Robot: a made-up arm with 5 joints. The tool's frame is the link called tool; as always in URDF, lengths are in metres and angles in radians. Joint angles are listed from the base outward.
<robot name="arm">
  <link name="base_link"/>
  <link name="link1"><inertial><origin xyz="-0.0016 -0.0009 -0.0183"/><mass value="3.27"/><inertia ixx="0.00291" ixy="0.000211" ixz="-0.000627" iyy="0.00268" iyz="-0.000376" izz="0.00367"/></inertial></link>
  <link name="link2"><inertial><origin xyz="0.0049 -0.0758 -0.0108"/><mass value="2.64"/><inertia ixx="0.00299" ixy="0.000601" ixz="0" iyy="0.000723" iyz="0" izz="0.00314"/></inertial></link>
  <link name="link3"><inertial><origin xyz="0.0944 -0.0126 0.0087"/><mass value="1.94"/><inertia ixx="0.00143" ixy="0.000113" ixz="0" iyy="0.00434" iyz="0" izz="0.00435"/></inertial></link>
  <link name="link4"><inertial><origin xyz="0.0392 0.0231 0.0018"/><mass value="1.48"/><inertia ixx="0.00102" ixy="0" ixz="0.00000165" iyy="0.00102" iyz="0" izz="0.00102"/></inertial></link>
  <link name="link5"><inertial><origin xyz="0.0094 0.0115 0.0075"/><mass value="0.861"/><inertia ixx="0.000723" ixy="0" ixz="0" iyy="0.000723" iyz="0" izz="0.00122"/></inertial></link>
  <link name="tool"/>
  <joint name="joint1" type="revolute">
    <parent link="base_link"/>
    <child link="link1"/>
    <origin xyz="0.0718 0 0.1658" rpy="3.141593 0 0"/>
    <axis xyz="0 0 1"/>
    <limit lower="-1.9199" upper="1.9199"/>
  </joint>
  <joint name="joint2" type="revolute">
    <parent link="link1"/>
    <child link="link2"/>
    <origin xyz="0.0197 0.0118 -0.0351" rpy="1.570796 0 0"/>
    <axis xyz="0 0 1"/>
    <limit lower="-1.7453" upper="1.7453"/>
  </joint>
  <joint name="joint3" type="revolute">
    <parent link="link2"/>
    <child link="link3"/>
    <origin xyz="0.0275 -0.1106 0"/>
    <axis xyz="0 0 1"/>
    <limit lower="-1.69" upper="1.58"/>
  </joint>
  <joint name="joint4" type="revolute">
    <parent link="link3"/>
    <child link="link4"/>
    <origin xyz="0.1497 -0.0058 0"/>
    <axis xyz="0 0 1"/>
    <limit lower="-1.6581" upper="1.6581"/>
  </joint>
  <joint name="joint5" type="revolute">
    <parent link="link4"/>
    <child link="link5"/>
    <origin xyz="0.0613 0 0.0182" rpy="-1.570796 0 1.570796"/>
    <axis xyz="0 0 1"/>
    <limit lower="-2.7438" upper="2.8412"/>
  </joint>
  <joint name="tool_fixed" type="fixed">
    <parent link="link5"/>
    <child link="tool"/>
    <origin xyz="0 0 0" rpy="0 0 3.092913"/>
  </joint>
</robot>
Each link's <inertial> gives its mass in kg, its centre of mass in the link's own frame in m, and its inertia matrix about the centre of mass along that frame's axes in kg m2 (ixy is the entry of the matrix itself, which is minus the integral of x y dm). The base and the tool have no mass. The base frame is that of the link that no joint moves.
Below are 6 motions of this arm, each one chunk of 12 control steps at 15 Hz.
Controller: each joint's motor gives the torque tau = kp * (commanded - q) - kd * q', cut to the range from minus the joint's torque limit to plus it. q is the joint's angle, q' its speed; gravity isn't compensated. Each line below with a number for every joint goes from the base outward.
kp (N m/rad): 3.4 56 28 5 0.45
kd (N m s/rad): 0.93 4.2 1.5 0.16 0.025
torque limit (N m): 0.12 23 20 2.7 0.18
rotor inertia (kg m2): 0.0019 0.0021 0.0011 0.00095 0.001
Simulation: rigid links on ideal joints. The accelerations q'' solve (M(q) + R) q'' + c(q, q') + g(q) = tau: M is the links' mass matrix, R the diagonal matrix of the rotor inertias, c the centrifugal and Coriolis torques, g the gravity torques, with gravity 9.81 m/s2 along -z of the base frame. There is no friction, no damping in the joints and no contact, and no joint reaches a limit. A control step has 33 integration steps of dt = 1/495 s. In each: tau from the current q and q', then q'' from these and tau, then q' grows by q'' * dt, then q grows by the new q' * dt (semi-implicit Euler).
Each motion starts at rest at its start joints. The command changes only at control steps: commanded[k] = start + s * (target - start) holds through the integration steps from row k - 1 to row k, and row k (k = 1, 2, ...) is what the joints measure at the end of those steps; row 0 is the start. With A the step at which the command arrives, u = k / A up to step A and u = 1 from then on. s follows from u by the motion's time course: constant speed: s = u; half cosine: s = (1 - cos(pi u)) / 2; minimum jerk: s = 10 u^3 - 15 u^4 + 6 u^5; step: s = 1 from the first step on.
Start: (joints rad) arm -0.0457 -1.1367 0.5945 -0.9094 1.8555
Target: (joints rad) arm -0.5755 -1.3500 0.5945 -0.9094 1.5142
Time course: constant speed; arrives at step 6
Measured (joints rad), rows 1 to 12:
1: -0.0554 -1.1805 0.6804 -0.8992 1.8413
2: -0.0748 -1.2047 0.7546 -0.8147 1.7882
3: -0.1074 -1.2248 0.7988 -0.7485 1.6860
4: -0.1561 -1.2539 0.8135 -0.7361 1.5663
5: -0.2222 -1.2927 0.8037 -0.7592 1.4726
6: -0.3002 -1.3377 0.7820 -0.7955 1.4262
7: -0.3718 -1.3667 0.7538 -0.8427 1.4355
8: -0.4280 -1.3836 0.7344 -0.8714 1.4824
9: -0.4651 -1.3914 0.7282 -0.8777 1.5260
10: -0.4908 -1.3925 0.7317 -0.8690 1.5429
11: -0.5103 -1.3900 0.7394 -0.8547 1.5324
12: -0.5258 -1.3866 0.7471 -0.8421 1.5085

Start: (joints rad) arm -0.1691 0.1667 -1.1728 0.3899 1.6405
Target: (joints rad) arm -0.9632 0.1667 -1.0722 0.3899 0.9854
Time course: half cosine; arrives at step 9
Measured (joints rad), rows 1 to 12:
1: -0.1690 0.1818 -1.1471 0.4750 1.6222
2: -0.1705 0.2234 -1.0800 0.5590 1.5416
3: -0.1753 0.2746 -1.0036 0.6023 1.3914
4: -0.1834 0.3170 -0.9401 0.6244 1.1964
5: -0.1941 0.3417 -0.8988 0.6292 0.9958
6: -0.2071 0.3490 -0.8793 0.6204 0.8296
7: -0.2225 0.3441 -0.8752 0.6065 0.7218
8: -0.2407 0.3341 -0.8788 0.5952 0.6771
9: -0.2617 0.3245 -0.8849 0.5893 0.6769
10: -0.2854 0.3180 -0.8899 0.5874 0.6980
11: -0.3118 0.3148 -0.8919 0.5876 0.7185
12: -0.3406 0.3144 -0.8912 0.5892 0.7262

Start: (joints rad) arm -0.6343 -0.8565 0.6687 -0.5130 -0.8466
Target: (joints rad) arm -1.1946 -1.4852 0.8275 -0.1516 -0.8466
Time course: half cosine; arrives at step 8
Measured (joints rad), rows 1 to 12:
1: -0.6366 -0.8775 0.7518 -0.4335 -0.8453
2: -0.6437 -0.8955 0.8758 -0.2394 -0.8458
3: -0.6612 -0.9505 0.9853 -0.0863 -0.8491
4: -0.6904 -1.0525 1.0368 -0.0159 -0.8537
5: -0.7317 -1.1802 1.0355 -0.0055 -0.8542
6: -0.7866 -1.3076 1.0151 -0.0015 -0.8502
7: -0.8566 -1.4110 1.0013 0.0179 -0.8464
8: -0.9331 -1.4716 0.9997 0.0391 -0.8500
9: -0.9993 -1.4945 1.0069 0.0545 -0.8613
10: -1.0526 -1.5002 1.0184 0.0681 -0.8687
11: -1.0932 -1.5003 1.0281 0.0777 -0.8686
12: -1.1218 -1.4996 1.0328 0.0802 -0.8645

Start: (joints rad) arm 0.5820 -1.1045 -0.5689 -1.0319 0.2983
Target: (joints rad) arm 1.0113 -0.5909 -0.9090 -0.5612 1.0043
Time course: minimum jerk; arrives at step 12
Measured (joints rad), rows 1 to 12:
1: 0.5793 -1.1384 -0.5577 -1.0869 0.3405
2: 0.5778 -1.1742 -0.6108 -1.1531 0.4535
3: 0.5809 -1.1998 -0.6929 -1.1932 0.5984
4: 0.5893 -1.2010 -0.7782 -1.1919 0.7440
5: 0.6034 -1.1691 -0.8518 -1.1463 0.8720
6: 0.6246 -1.1050 -0.9069 -1.0652 0.9761
7: 0.6561 -1.0175 -0.9422 -0.9634 1.0546
8: 0.7040 -0.9196 -0.9589 -0.8560 1.1093
9: 0.7717 -0.8249 -0.9592 -0.7563 1.1420
10: 0.8587 -0.7448 -0.9467 -0.6750 1.1532
11: 0.9630 -0.6865 -0.9264 -0.6186 1.1436
12: 1.0694 -0.6514 -0.9065 -0.5883 1.1236

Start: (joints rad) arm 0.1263 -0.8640 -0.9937 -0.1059 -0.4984
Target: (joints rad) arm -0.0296 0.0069 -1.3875 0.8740 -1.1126
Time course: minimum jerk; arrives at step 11
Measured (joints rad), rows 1 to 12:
1: 0.1235 -0.8946 -1.0001 -0.0250 -0.4975
2: 0.1216 -0.9154 -1.0519 -0.0241 -0.5001
3: 0.1207 -0.9092 -1.1383 -0.0318 -0.5063
4: 0.1195 -0.8649 -1.2389 0.0305 -0.5296
5: 0.1178 -0.7736 -1.3291 0.1731 -0.5923
6: 0.1152 -0.6352 -1.3867 0.3843 -0.7079
7: 0.1077 -0.4593 -1.3970 0.6318 -0.8628
8: 0.0854 -0.2654 -1.3613 0.8623 -1.0036
9: 0.0642 -0.0843 -1.2993 1.0217 -1.0855
10: 0.0446 0.0518 -1.2394 1.0936 -1.0958
11: 0.0261 0.1274 -1.2040 1.1066 -1.0665
12: 0.0090 0.1516 -1.2038 1.0992 -1.0419

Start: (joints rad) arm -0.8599 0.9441 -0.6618 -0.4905 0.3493
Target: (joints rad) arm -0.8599 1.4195 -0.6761 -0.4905 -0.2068
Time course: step
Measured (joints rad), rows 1 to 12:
1: -0.8582 1.1808 -0.7733 -0.6872 0.2611
2: -0.8584 1.4017 -0.6620 -0.4661 -0.0186
3: -0.8610 1.5971 -0.4913 -0.2612 -0.3943
4: -0.8631 1.7097 -0.3845 -0.1844 -0.6522
5: -0.8617 1.7233 -0.3945 -0.2270 -0.6850
6: -0.8595 1.6770 -0.4836 -0.3523 -0.4977
7: -0.8583 1.6108 -0.5744 -0.4472 -0.2865
8: -0.8580 1.5607 -0.6214 -0.4778 -0.1763
9: -0.8583 1.5456 -0.6210 -0.4580 -0.1780
10: -0.8589 1.5608 -0.5905 -0.4122 -0.2484
11: -0.8597 1.5887 -0.5530 -0.3692 -0.3291
12: -0.8603 1.6117 -0.5276 -0.3475 -0.3760

